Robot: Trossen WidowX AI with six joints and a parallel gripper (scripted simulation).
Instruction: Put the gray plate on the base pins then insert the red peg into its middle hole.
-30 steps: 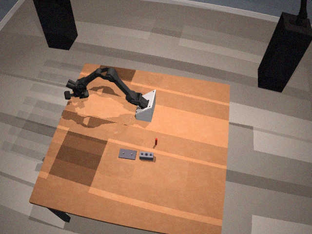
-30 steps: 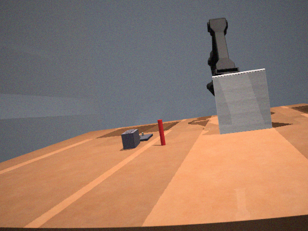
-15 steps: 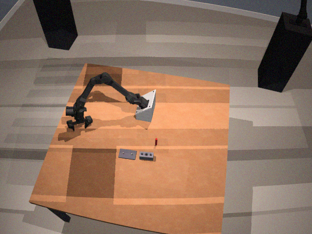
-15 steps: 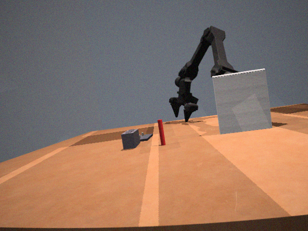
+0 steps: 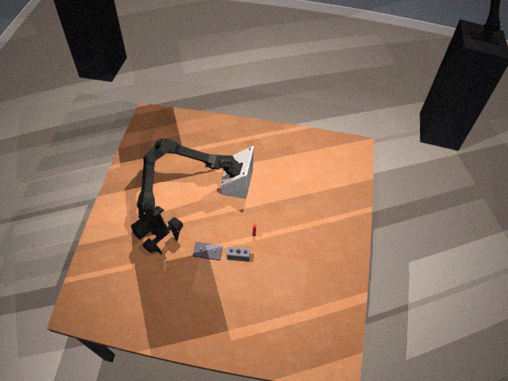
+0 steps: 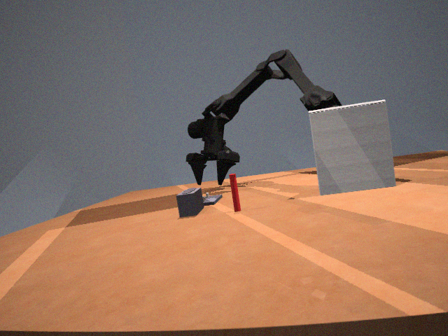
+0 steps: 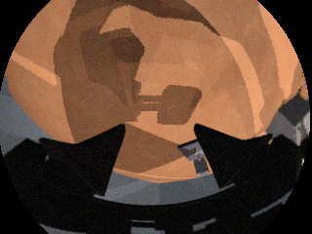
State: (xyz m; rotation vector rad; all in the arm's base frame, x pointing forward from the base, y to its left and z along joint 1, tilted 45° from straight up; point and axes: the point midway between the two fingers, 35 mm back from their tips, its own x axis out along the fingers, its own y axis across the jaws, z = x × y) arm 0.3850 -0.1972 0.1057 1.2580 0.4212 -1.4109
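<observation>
My gripper tip is now 30 cm to the right of the gray plate, 4 cm past it and 1 cm below it. Also, from my gripper tip: dark base (16 cm to the left, 4 cm behind, 2 cm below); then red peg (34 cm to the left, 16 cm behind, 1 cm above).
</observation>
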